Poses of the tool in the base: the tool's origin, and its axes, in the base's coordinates. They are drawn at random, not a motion.
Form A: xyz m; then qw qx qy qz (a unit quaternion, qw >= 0).
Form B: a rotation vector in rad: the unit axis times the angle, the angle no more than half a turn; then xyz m. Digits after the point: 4 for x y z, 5 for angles.
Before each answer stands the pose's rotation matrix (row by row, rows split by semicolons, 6 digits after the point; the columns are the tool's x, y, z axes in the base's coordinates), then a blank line. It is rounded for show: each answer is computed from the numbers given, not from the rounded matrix.
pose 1, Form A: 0.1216 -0.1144 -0.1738 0.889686 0.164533 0.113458 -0.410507
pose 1, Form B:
0.637223 0.767779 0.066800; -0.693109 0.608826 -0.385916; -0.336968 0.199615 0.920112

0.34173 0.23565 -0.85260 0.1216 -0.1144 -0.1738
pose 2, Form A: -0.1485 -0.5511 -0.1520 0.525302 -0.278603 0.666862 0.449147
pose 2, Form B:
-0.292876 -0.843455 0.450341; 0.100296 0.441295 0.891740; -0.950875 0.306337 -0.044649

-0.66644 1.59518 1.07439 -0.1485 -0.5511 -0.1520
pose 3, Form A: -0.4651 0.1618 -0.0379 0.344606 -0.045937 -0.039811 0.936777
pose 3, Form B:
-0.758273 -0.641981 -0.113504; 0.649296 -0.759323 -0.042928; -0.058627 -0.106248 0.992610

-0.11930 -0.10339 2.43284 -0.4651 0.1618 -0.0379
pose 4, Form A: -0.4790 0.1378 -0.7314 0.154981 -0.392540 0.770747 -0.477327
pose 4, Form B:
-0.643786 -0.457145 0.613643; -0.753052 0.236142 -0.614125; 0.135838 -0.857470 -0.496279

-1.12462 2.20819 -1.36754 -0.4790 0.1378 -0.7314
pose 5, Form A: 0.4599 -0.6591 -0.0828 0.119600 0.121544 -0.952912 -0.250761
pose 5, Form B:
-0.941846 -0.171660 -0.288894; -0.291624 0.844692 0.448833; 0.166980 0.506980 -0.845629

0.35525 -2.78517 -0.73292 0.4599 -0.6591 -0.0828
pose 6, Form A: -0.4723 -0.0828 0.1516 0.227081 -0.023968 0.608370 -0.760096
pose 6, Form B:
-0.895720 0.316044 0.312734; -0.374369 -0.156641 -0.913954; -0.239863 -0.935724 0.258623

-0.06604 1.67631 -2.09438 -0.4723 -0.0828 0.1516
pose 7, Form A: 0.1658 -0.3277 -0.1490 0.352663 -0.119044 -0.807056 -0.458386
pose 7, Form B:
-0.722915 0.515462 -0.460101; -0.131161 0.551422 0.823851; 0.678374 0.655922 -0.331022

-0.30796 -2.08783 -1.18583 0.1658 -0.3277 -0.1490
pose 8, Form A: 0.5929 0.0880 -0.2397 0.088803 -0.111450 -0.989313 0.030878
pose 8, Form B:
-0.959386 0.215034 -0.182590; 0.226002 0.973251 -0.041302; 0.168825 -0.080890 -0.982321

-0.33162 -2.94371 0.09188 0.5929 0.0880 -0.2397
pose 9, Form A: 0.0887 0.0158 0.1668 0.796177 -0.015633 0.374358 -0.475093
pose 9, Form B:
0.268285 0.744812 0.610965; -0.768221 0.548084 -0.330817; -0.581257 -0.380603 0.719223

-0.03358 0.80413 -1.02051 0.0887 0.0158 0.1668
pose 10, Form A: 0.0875 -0.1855 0.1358 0.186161 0.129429 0.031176 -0.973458
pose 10, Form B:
-0.897184 0.370510 -0.240380; -0.354370 -0.928744 -0.108886; -0.263595 -0.012508 0.964552

0.36451 0.08780 -2.74157 0.0875 -0.1855 0.1358
